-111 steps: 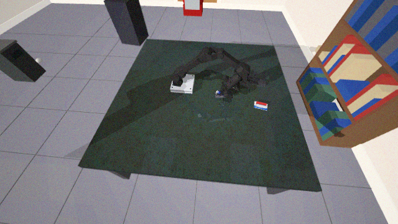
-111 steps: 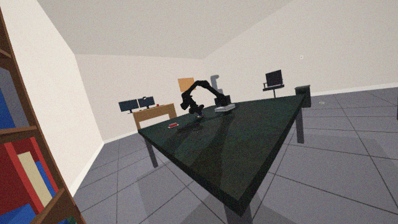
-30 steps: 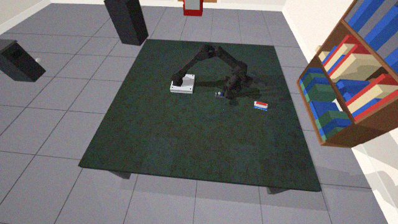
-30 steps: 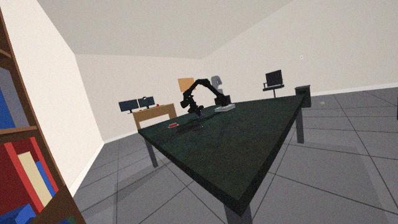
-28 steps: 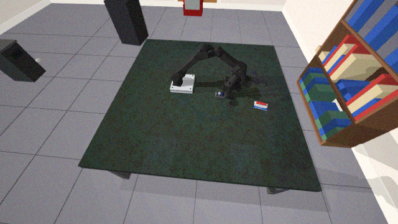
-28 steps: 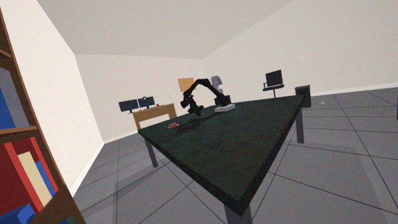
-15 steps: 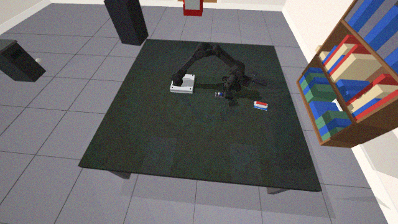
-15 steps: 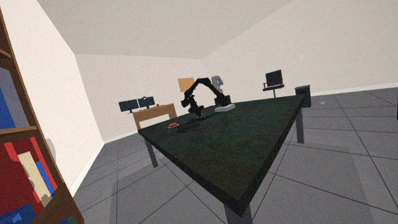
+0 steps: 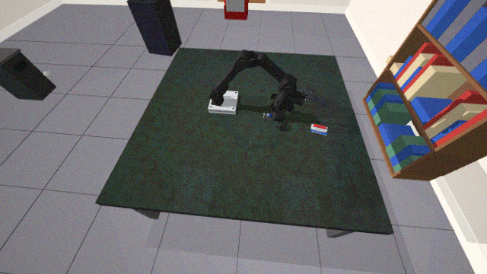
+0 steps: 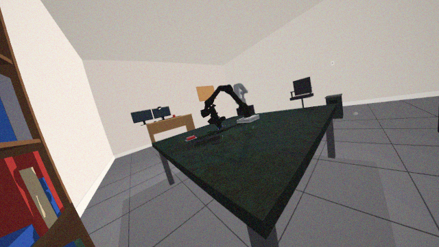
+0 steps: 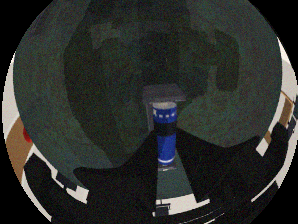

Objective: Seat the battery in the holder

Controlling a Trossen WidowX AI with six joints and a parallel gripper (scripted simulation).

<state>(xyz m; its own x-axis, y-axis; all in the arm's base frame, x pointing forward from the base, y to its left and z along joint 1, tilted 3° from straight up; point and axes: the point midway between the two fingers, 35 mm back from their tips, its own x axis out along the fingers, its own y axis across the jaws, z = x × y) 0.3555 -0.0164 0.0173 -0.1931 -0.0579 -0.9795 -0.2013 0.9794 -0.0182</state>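
My gripper tip is 10 mm below the blue battery. Round my gripper tip: blue card (280 mm ahead, 20 mm to the right); long black bar (230 mm ahead, 220 mm to the left).
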